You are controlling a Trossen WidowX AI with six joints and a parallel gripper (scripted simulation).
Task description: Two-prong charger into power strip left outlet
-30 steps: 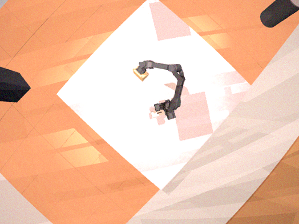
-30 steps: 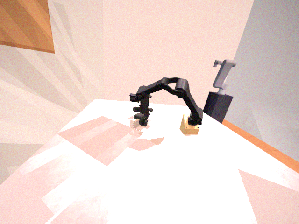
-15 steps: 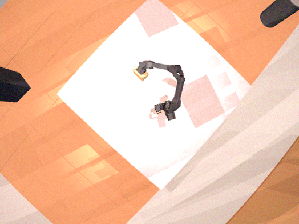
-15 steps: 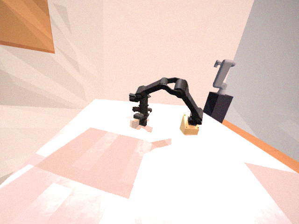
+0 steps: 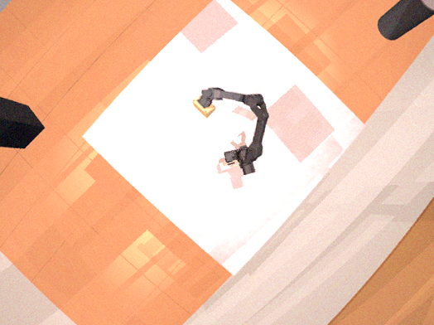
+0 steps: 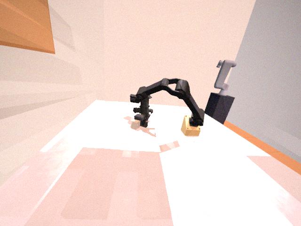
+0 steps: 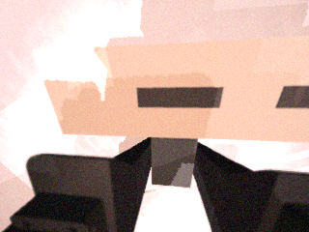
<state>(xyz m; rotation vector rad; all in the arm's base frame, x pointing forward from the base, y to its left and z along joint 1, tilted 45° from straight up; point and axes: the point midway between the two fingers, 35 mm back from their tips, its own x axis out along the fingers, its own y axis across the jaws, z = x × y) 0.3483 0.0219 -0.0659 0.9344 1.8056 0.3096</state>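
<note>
Right now my gripper tip is 20 mm short of the charger, 10 mm to the left of it and 10 mm below it.
</note>
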